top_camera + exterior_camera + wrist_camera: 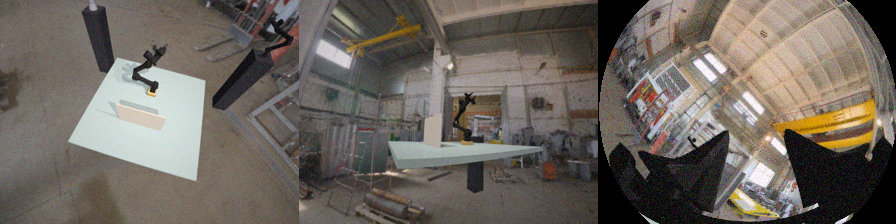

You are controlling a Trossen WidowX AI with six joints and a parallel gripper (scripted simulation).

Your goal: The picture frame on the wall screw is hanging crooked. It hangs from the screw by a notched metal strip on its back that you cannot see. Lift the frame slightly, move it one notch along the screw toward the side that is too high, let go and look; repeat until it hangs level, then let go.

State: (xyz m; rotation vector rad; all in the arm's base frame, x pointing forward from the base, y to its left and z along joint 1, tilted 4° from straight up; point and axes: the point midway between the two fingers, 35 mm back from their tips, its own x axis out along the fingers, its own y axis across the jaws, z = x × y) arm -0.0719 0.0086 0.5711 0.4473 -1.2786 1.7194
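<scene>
The picture frame is 52 cm ahead of my gripper tip, 48 cm below it and 10 cm to the right of it. From my gripper tip the other things lie so: wall panel (53 cm ahead, 49 cm below, 9 cm to the right).
</scene>
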